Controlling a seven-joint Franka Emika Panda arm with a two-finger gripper.
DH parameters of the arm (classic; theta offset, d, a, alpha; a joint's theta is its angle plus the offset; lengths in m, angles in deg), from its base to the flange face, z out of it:
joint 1: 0 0.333 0 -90
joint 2: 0 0 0 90
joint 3: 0 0.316 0.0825 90
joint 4: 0 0 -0.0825 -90
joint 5: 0 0.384 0 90
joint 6: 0 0 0.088 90
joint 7: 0 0.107 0 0
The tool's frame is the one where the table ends.
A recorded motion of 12 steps. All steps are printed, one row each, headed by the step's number.
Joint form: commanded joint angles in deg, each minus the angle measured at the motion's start. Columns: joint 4, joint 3, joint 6, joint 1, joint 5, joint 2, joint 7.
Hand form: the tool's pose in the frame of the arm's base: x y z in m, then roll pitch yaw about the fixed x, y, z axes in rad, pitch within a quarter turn. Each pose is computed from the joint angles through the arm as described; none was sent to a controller.
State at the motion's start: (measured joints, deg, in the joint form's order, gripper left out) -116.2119 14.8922 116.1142 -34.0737 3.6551 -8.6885 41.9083
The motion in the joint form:
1: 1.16 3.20 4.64 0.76 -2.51 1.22 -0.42
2: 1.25 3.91 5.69 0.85 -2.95 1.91 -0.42
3: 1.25 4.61 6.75 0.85 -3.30 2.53 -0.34
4: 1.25 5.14 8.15 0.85 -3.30 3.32 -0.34
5: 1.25 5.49 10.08 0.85 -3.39 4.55 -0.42
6: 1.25 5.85 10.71 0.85 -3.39 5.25 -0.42
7: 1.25 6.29 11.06 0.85 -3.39 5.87 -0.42
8: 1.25 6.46 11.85 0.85 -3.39 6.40 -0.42
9: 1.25 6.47 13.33 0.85 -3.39 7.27 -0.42
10: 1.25 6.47 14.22 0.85 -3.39 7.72 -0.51
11: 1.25 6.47 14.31 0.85 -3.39 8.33 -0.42
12: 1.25 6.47 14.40 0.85 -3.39 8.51 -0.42
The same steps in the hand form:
1: 0.5260 -0.1352 0.5319 -3.0081 -0.1813 -1.0082
2: 0.5316 -0.1297 0.5282 -3.0065 -0.1905 -0.9917
3: 0.5365 -0.1247 0.5244 -3.0036 -0.1985 -0.9790
4: 0.5419 -0.1214 0.5198 -2.9932 -0.2042 -0.9712
5: 0.5486 -0.1208 0.5123 -2.9802 -0.2106 -0.9651
6: 0.5521 -0.1186 0.5070 -2.9777 -0.2076 -0.9591
7: 0.5551 -0.1154 0.5019 -2.9780 -0.2022 -0.9513
8: 0.5578 -0.1148 0.4986 -2.9720 -0.2038 -0.9494
9: 0.5619 -0.1165 0.4934 -2.9598 -0.2087 -0.9515
10: 0.5642 -0.1174 0.4910 -2.9523 -0.2131 -0.9515
11: 0.5657 -0.1183 0.4854 -2.9549 -0.2041 -0.9525
12: 0.5662 -0.1186 0.4839 -2.9550 -0.2023 -0.9525

